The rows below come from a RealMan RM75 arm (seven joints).
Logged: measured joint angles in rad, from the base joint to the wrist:
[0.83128 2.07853 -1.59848 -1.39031 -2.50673 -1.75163 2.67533]
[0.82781 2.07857 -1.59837 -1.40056 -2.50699 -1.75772 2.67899]
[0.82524 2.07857 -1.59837 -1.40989 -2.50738 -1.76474 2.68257]
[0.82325 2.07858 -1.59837 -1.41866 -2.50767 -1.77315 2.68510]
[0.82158 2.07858 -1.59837 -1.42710 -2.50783 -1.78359 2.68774]
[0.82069 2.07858 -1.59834 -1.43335 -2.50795 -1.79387 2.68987]
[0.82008 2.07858 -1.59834 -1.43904 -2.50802 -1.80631 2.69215]
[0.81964 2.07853 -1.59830 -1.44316 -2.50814 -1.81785 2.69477]
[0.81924 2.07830 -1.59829 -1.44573 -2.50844 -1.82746 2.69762]
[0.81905 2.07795 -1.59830 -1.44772 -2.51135 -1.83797 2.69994]
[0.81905 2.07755 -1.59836 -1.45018 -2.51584 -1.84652 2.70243]
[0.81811 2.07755 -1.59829 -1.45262 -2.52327 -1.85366 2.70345]
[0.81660 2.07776 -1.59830 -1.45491 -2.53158 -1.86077 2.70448]
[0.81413 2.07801 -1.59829 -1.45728 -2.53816 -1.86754 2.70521]
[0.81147 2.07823 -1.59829 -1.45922 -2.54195 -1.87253 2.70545]
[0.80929 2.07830 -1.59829 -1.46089 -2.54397 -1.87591 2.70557]
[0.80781 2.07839 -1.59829 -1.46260 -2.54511 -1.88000 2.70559]
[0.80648 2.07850 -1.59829 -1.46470 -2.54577 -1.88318 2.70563]
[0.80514 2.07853 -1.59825 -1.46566 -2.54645 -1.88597 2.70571]
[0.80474 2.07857 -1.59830 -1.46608 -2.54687 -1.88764 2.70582]
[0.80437 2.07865 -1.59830 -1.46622 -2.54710 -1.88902 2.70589]
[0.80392 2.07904 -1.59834 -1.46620 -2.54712 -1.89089 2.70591]
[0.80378 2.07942 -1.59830 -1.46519 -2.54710 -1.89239 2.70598]
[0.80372 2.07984 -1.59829 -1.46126 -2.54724 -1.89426 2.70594]
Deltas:
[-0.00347 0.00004 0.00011 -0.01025 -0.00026 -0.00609 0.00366]
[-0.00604 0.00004 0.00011 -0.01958 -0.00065 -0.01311 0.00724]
[-0.00803 0.00005 0.00011 -0.02835 -0.00094 -0.02152 0.00977]
[-0.00970 0.00005 0.00011 -0.03679 -0.00110 -0.03196 0.01241]
[-0.01059 0.00005 0.00014 -0.04304 -0.00122 -0.04224 0.01454]
[-0.01120 0.00005 0.00014 -0.04873 -0.00129 -0.05468 0.01682]
[-0.01164 0.00000 0.00018 -0.05285 -0.00141 -0.06622 0.01944]
[-0.01204 -0.00023 0.00019 -0.05542 -0.00171 -0.07583 0.02229]
[-0.01223 -0.00058 0.00018 -0.05741 -0.00462 -0.08634 0.02461]
[-0.01223 -0.00098 0.00012 -0.05987 -0.00911 -0.09489 0.02710]
[-0.01317 -0.00098 0.00019 -0.06231 -0.01654 -0.10203 0.02812]
[-0.01468 -0.00077 0.00018 -0.06460 -0.02485 -0.10914 0.02915]
[-0.01715 -0.00052 0.00019 -0.06697 -0.03143 -0.11591 0.02988]
[-0.01981 -0.00030 0.00019 -0.06891 -0.03522 -0.12090 0.03012]
[-0.02199 -0.00023 0.00019 -0.07058 -0.03724 -0.12428 0.03024]
[-0.02347 -0.00014 0.00019 -0.07229 -0.03838 -0.12837 0.03026]
[-0.02480 -0.00003 0.00019 -0.07439 -0.03904 -0.13155 0.03030]
[-0.02614 0.00000 0.00023 -0.07535 -0.03972 -0.13434 0.03038]
[-0.02654 0.00004 0.00018 -0.07577 -0.04014 -0.13601 0.03049]
[-0.02691 0.00012 0.00018 -0.07591 -0.04037 -0.13739 0.03056]
[-0.02736 0.00051 0.00014 -0.07589 -0.04039 -0.13926 0.03058]
[-0.02750 0.00089 0.00018 -0.07488 -0.04037 -0.14076 0.03065]
[-0.02756 0.00131 0.00019 -0.07095 -0.04051 -0.14263 0.03061]

